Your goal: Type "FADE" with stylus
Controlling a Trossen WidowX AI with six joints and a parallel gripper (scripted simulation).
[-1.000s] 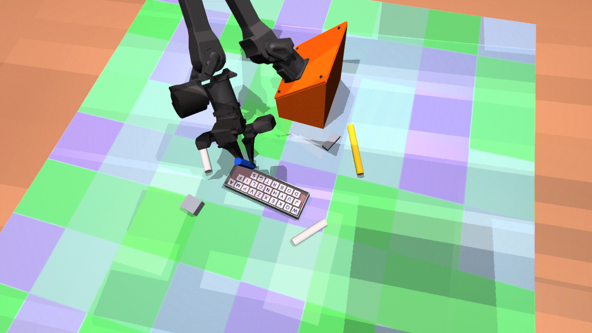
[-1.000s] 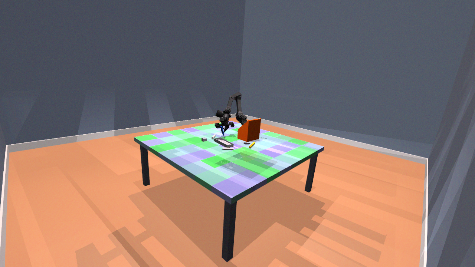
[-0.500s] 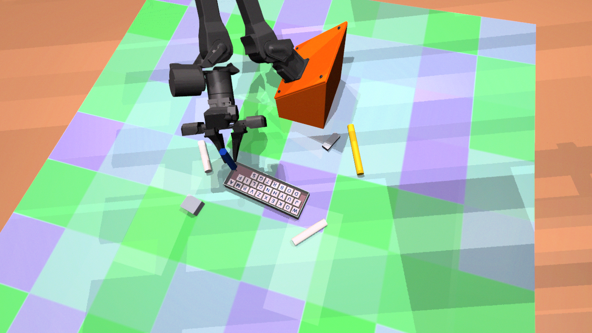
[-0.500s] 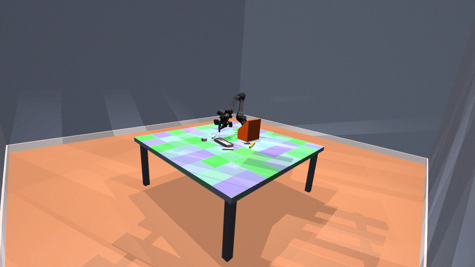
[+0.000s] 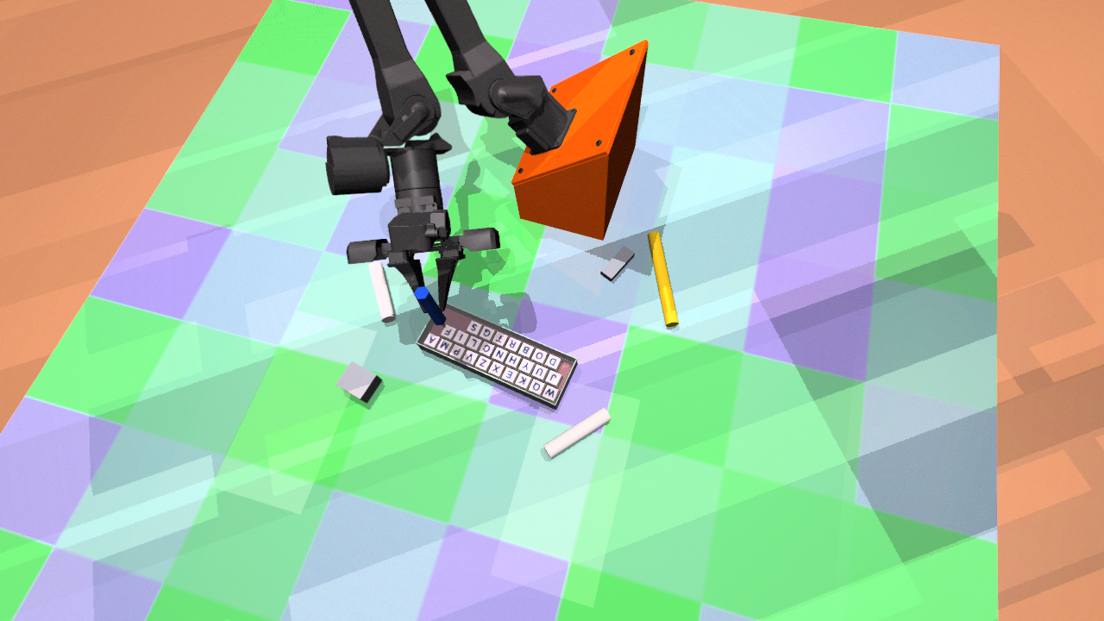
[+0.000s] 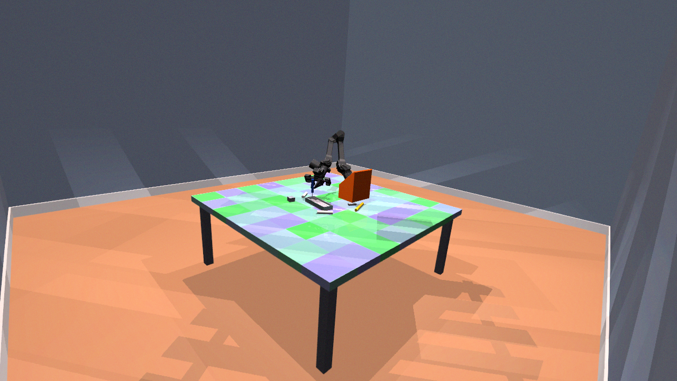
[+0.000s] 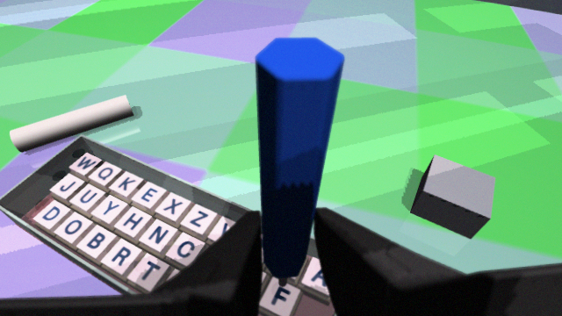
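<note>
My gripper tip is 110 mm short of the grey cube, 80 mm to the left of it and 80 mm above it. Round my gripper tip: blue stylus (20 mm below); yellow rod (190 mm behind, 260 mm to the left, 80 mm below).
</note>
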